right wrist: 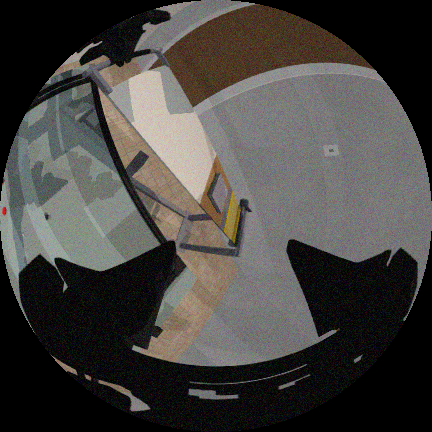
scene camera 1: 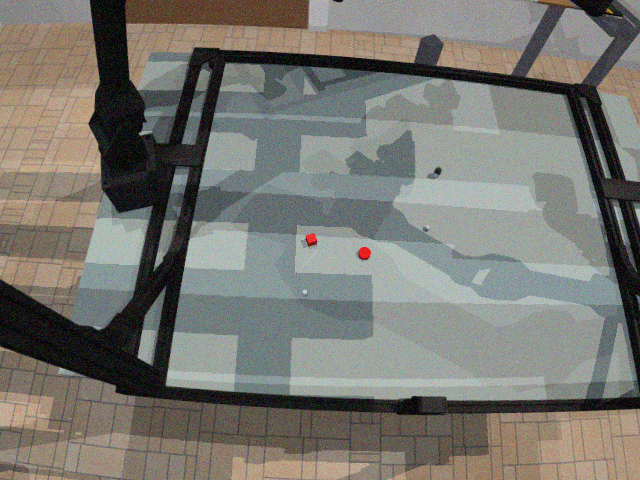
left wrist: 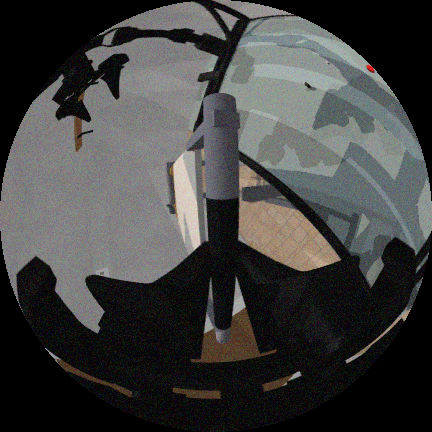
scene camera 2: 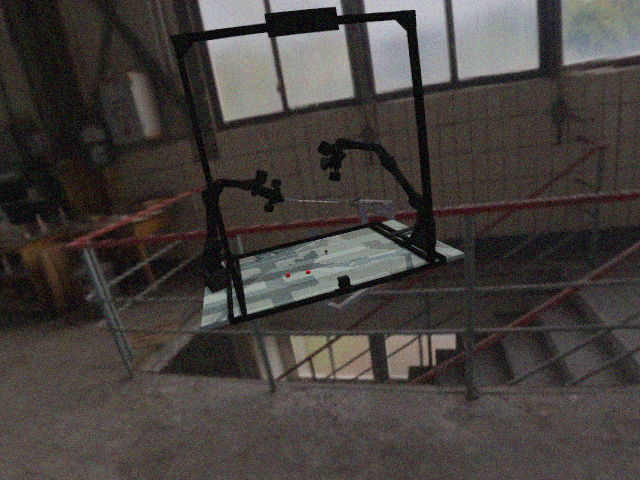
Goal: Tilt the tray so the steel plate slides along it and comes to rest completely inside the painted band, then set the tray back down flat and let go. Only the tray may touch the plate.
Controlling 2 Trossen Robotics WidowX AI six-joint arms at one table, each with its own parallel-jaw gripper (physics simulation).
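Observation:
The tray (scene camera 1: 549,2) (scene camera 2: 320,200) (left wrist: 186,200) (right wrist: 172,137) hangs above the table, nearly level and edge-on in scene camera 2. It has a long white surface and an orange-brown stretch. A yellow strip (right wrist: 231,217) crosses its far end. The steel plate (right wrist: 218,192), a grey square, lies flat on the orange-brown stretch beside that strip. I cannot tell which colour is the painted band. My left gripper (scene camera 2: 281,198) (left wrist: 220,245) is shut on the tray's round grey-and-black handle. My right gripper (scene camera 2: 334,173) (right wrist: 233,246) is open and empty, above the tray and apart from it.
A red cube (scene camera 1: 311,239) (scene camera 2: 287,275) and a red disc (scene camera 1: 364,253) (scene camera 2: 308,271) lie on the table (scene camera 1: 465,351) below, with a small dark piece (scene camera 1: 437,171) and two tiny white balls. Black frame bars edge the table; grey legs (scene camera 1: 537,41) hang under the tray.

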